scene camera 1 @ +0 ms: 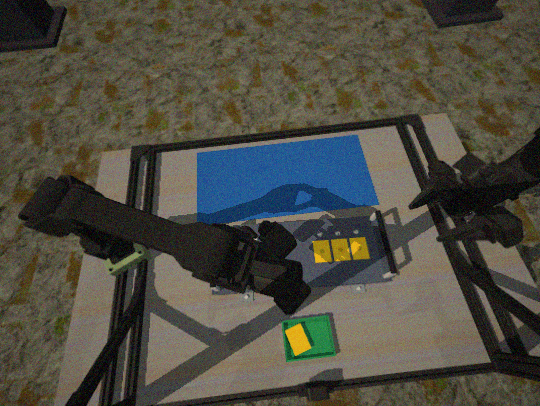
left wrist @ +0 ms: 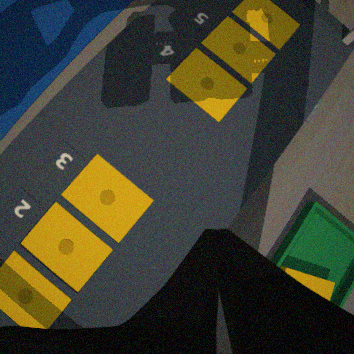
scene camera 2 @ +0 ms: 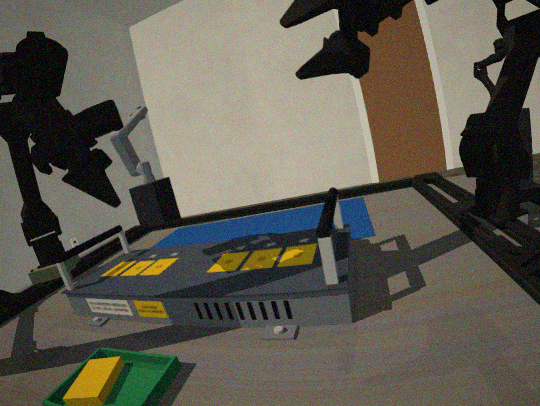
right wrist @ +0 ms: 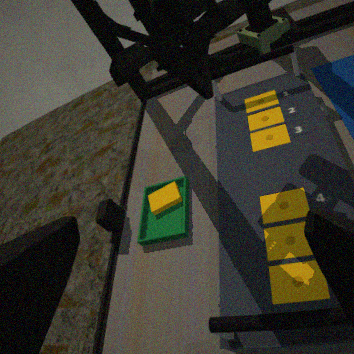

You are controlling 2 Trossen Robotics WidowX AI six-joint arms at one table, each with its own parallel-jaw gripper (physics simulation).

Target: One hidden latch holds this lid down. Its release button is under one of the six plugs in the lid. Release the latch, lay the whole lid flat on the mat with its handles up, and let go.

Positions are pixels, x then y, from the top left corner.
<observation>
The left gripper (scene camera 2: 118,205) is shut, holding nothing. The right gripper (scene camera 1: 421,222) is open, with nothing in its grasp.
</observation>
